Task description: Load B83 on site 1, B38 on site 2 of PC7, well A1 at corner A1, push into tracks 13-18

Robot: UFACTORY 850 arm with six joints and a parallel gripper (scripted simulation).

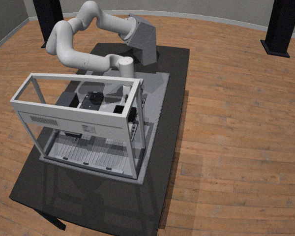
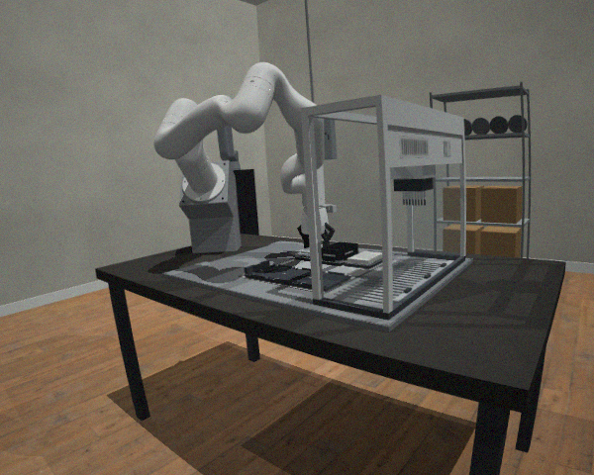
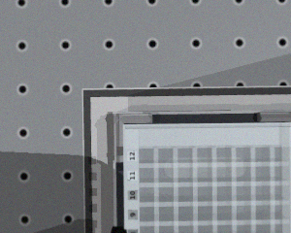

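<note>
Now: the dark plate carrier PC7 9 cm ahead of my hand, 27 cm to the right of it and 2 cm below it. From my hand the other things lie so: white plate b38: 1 cm below; post: 28 cm ahead, 44 cm to the right, 21 cm above; black deep-well block B83: 11 cm ahead, 2 cm to the right.
</note>
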